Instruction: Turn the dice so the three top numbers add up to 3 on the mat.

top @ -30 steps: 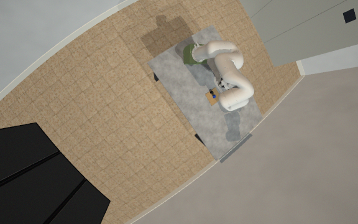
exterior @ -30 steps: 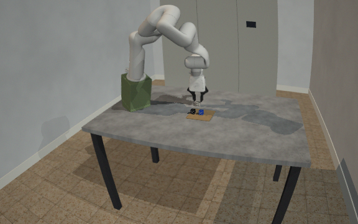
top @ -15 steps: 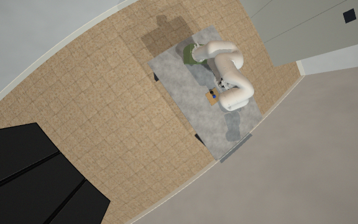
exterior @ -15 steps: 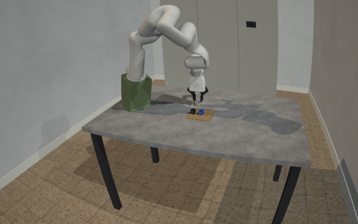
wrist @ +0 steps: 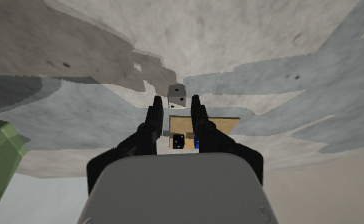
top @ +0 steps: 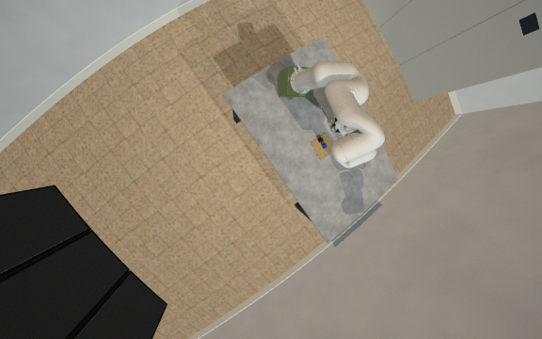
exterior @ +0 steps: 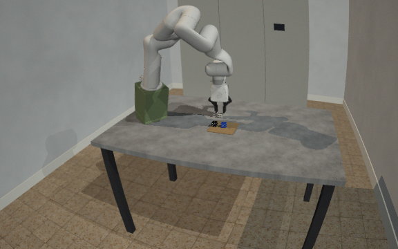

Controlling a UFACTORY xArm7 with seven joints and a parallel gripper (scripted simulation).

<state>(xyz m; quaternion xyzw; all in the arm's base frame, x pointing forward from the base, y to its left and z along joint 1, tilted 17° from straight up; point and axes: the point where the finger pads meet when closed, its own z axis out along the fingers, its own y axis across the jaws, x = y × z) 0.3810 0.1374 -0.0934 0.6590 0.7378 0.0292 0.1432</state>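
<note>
The white die is 40 mm below my hand. Round my hand: tan mat: 60 mm ahead, 130 mm to the right, 50 mm below; then blue die: 60 mm ahead, 130 mm to the right, 30 mm below; then black die: 10 mm ahead, 130 mm to the right, 30 mm below.
</note>
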